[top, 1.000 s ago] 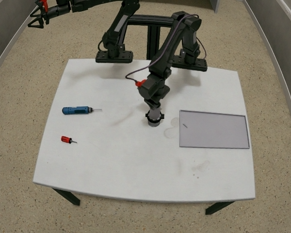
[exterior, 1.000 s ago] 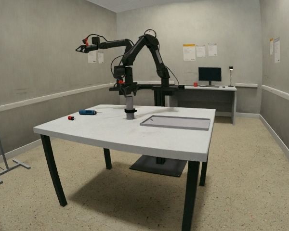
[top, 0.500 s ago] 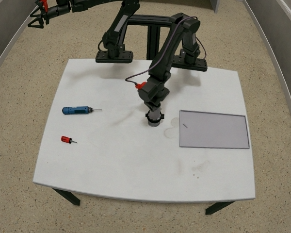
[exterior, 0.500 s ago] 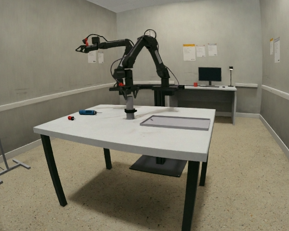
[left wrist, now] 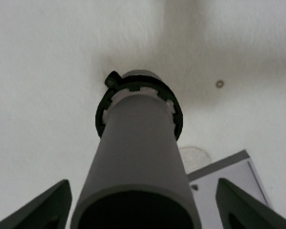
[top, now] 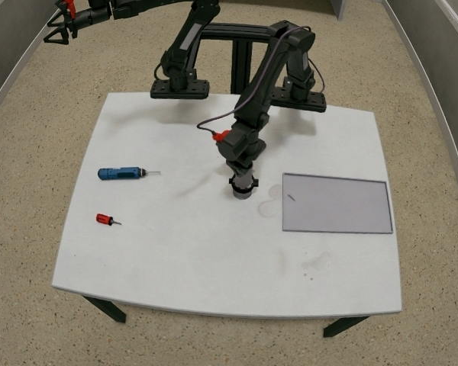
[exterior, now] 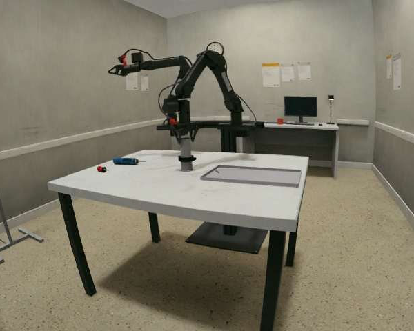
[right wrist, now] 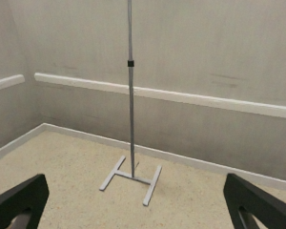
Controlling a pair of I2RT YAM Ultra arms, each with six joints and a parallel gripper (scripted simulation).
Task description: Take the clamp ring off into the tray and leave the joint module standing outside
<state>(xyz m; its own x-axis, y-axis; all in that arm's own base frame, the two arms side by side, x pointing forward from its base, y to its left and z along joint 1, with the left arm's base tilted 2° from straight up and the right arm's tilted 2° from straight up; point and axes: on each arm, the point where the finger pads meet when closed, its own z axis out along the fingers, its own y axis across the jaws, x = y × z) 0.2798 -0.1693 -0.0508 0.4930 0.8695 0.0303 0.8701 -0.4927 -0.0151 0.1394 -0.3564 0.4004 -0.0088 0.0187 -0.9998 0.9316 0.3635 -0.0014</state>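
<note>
My left hand is 4 cm above the grey link tube, 1 cm to the left of it and 1 cm short of it. Also, from my left hand: grey joint module (12 cm below, 1 cm ahead); then small grey pin (16 cm to the left, 14 cm below, 1 cm ahead); then black clamp ring (8 cm below).
</note>
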